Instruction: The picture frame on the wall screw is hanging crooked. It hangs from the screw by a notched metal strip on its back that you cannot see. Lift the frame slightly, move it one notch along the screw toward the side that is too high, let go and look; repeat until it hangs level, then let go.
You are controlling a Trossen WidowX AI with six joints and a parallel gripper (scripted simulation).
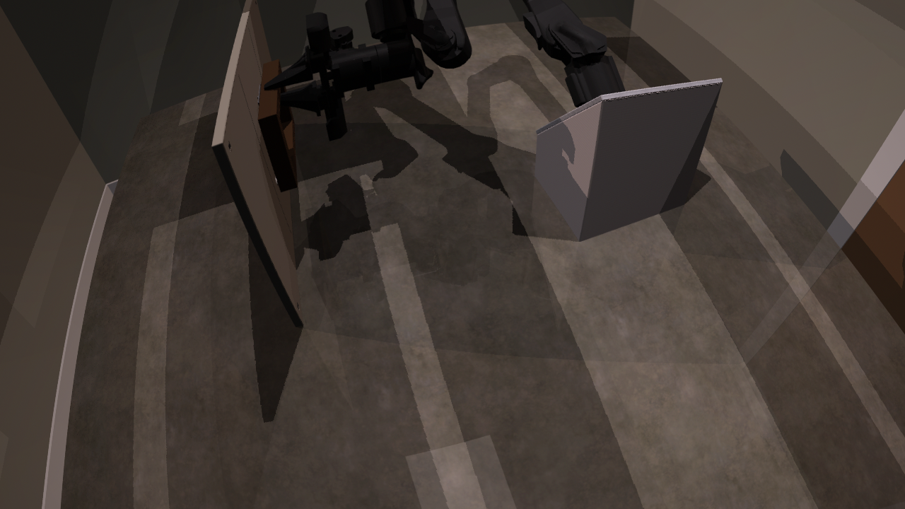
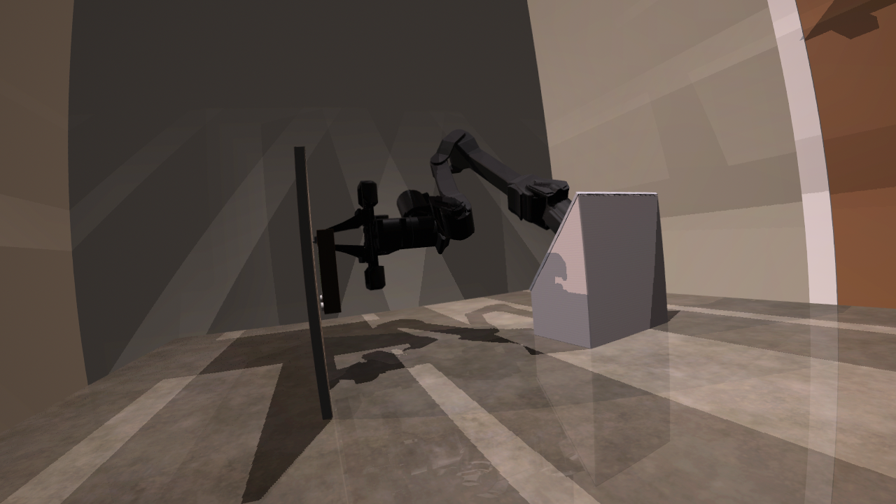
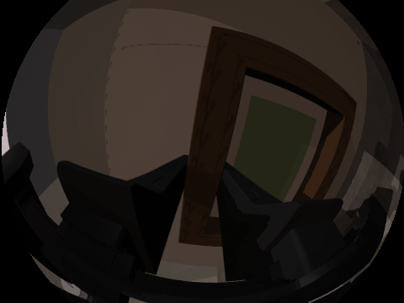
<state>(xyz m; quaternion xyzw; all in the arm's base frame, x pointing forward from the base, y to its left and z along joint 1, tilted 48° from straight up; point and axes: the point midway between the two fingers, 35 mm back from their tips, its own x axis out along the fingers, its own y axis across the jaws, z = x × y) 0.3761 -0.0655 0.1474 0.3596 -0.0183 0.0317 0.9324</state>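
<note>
Right now my gripper tip is 50 mm above the brown wooden picture frame. The rest, counted from my gripper tip: wall panel (60 mm below, 10 mm ahead).
</note>
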